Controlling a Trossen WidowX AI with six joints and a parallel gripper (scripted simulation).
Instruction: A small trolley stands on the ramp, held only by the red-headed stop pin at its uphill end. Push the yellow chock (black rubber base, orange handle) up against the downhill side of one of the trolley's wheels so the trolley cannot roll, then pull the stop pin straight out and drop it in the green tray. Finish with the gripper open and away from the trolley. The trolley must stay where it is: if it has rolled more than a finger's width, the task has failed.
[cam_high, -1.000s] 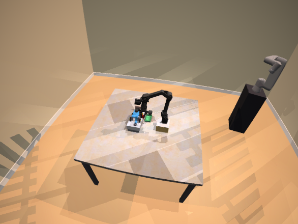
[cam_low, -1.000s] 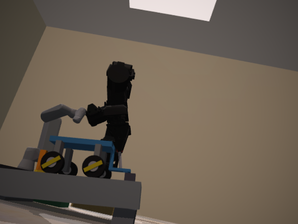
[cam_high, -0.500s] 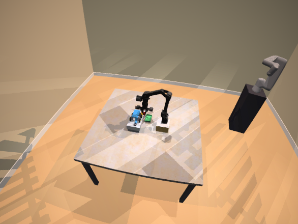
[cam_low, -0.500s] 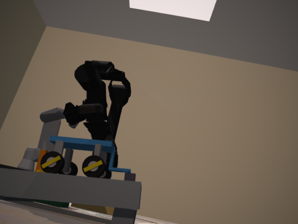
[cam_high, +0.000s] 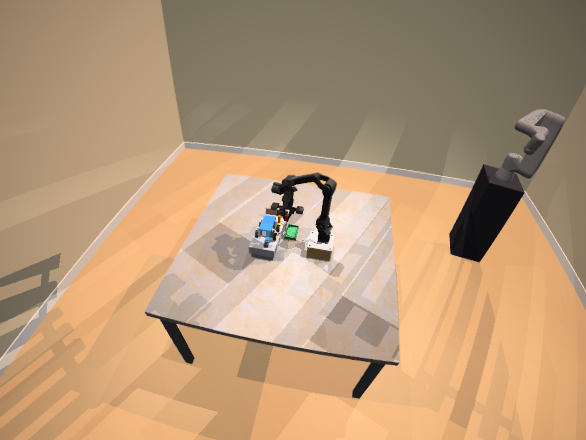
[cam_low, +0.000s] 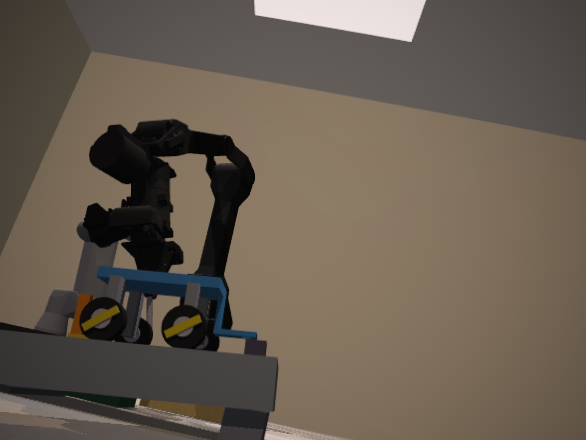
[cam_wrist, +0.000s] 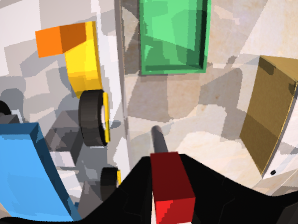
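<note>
My gripper tip is now 2 cm past the green tray, 6 cm to the left of it and 15 cm above it. Round my gripper tip: blue trolley: 9 cm ahead, 7 cm to the left, 4 cm below; grey ramp: 9 cm ahead, 7 cm to the left, 10 cm below; stop pin: right at my gripper tip.
</note>
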